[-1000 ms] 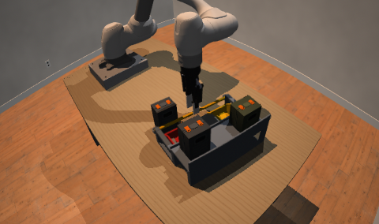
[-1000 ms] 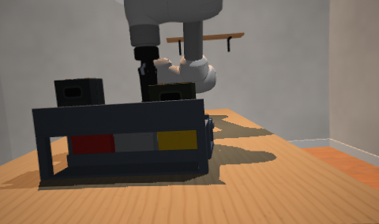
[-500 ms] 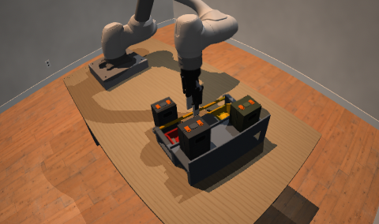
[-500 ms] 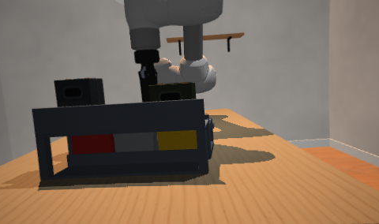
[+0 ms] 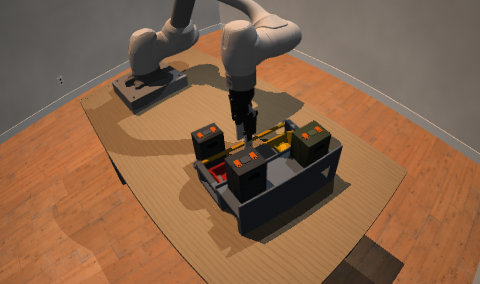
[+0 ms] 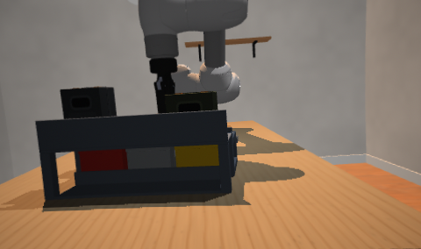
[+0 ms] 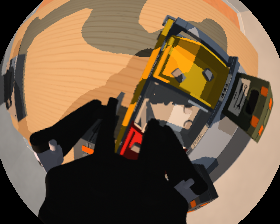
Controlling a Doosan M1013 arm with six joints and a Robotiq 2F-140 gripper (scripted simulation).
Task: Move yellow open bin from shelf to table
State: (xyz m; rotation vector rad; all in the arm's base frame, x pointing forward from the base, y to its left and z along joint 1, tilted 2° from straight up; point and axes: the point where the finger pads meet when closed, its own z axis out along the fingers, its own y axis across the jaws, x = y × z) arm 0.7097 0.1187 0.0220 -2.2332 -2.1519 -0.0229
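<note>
Right now the thin yellow bar is 3 cm below my hand. The rest, counted from my hand: yellow open bin: 11 cm ahead, 11 cm to the left, 5 cm below; then red bin: 10 cm ahead, 12 cm to the right, 5 cm below; then grey bin: 11 cm ahead, 5 cm below.
</note>
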